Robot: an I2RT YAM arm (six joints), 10 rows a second.
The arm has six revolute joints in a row. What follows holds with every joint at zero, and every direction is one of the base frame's.
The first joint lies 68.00 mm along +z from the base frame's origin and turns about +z.
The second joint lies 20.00 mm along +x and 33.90 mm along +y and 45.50 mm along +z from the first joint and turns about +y.
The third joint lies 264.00 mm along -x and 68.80 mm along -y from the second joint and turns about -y.
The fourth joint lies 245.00 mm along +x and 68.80 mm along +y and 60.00 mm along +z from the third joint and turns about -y.
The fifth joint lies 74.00 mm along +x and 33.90 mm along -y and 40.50 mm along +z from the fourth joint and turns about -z.
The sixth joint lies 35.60 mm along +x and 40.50 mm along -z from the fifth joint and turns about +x.
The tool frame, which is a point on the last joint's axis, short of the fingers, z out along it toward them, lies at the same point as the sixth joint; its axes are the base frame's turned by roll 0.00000, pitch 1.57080 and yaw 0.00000 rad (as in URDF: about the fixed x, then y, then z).
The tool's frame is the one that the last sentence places.
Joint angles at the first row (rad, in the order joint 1, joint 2, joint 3, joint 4, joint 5, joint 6):
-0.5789 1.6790 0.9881 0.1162 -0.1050 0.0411
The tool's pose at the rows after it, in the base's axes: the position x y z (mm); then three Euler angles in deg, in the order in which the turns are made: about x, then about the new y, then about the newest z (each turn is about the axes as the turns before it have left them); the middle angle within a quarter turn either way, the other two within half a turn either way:
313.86, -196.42, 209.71, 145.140, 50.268, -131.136
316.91, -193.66, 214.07, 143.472, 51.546, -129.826
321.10, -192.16, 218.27, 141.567, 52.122, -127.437
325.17, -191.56, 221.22, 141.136, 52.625, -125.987
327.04, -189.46, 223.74, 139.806, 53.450, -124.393
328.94, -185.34, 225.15, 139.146, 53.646, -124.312
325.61, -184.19, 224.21, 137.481, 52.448, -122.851
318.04, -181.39, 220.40, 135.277, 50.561, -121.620
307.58, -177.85, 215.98, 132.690, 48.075, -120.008
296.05, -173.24, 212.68, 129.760, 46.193, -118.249
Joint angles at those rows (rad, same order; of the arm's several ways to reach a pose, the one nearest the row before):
-0.5695 1.6830 0.9985 0.1288 -0.1072 0.0505
-0.5582 1.6783 1.0003 0.1518 -0.1010 0.0596
-0.5473 1.6804 1.0118 0.1649 -0.0850 0.0826
-0.5401 1.6868 1.0278 0.1649 -0.0821 0.1062
-0.5323 1.6842 1.0272 0.1832 -0.0766 0.1207
-0.5190 1.6802 1.0256 0.1887 -0.0628 0.1194
-0.5181 1.6689 1.0091 0.1936 -0.0348 0.1221
-0.5177 1.6461 0.9683 0.2094 0.0062 0.1136
-0.5185 1.6142 0.9159 0.2273 0.0579 0.1072
-0.5186 1.5750 0.8564 0.2572 0.1046 0.0996

